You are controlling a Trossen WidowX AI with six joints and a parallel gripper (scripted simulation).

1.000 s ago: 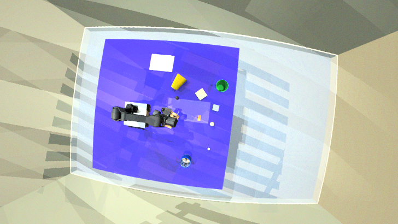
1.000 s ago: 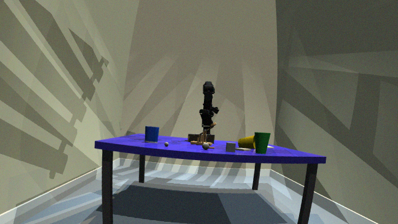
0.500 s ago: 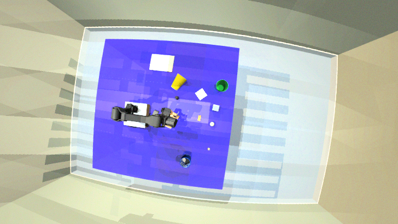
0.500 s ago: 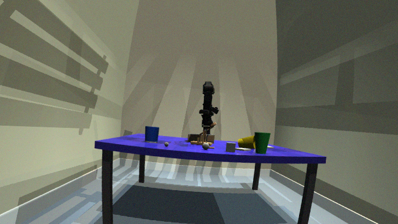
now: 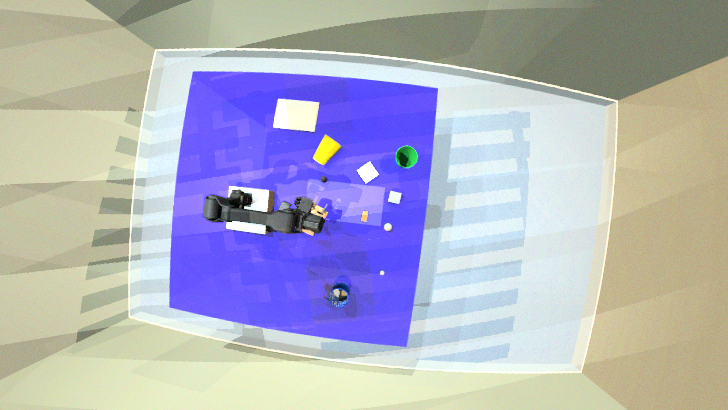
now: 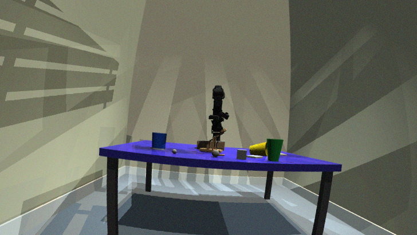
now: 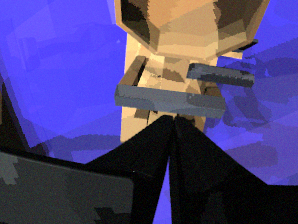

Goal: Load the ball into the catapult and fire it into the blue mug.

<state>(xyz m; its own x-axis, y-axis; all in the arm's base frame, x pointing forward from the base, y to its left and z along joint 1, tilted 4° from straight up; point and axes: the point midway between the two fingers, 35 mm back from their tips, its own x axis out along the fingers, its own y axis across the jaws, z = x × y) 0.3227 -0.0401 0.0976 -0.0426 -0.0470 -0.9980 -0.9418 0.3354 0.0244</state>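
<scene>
Right now my gripper tip is 60 mm above the catapult frame. The rest, counted from my gripper tip: wooden catapult (20 mm ahead, 70 mm below); orange block (240 mm ahead, 10 mm to the left, 140 mm below); black ball (40 mm ahead, 170 mm to the left, 120 mm below).
</scene>
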